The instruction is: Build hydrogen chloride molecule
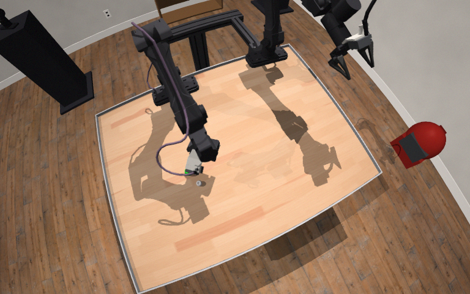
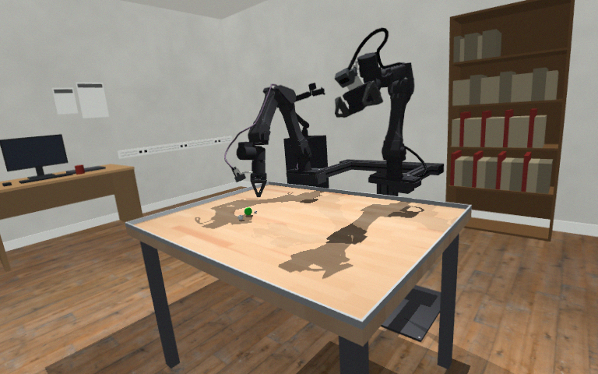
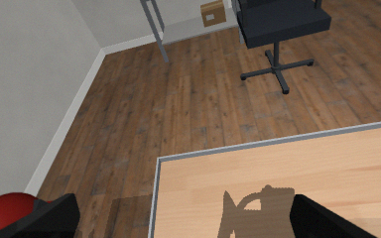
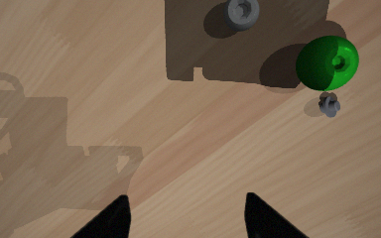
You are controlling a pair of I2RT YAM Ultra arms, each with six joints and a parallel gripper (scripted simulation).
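My right hand is 20 mm past the green ball, 100 mm to the left of it and 90 mm above it. The rest, counted from my right hand: grey peg 50 mm behind, 80 mm to the right, 100 mm below; then white ball 50 mm ahead, 80 mm to the right, 100 mm below.
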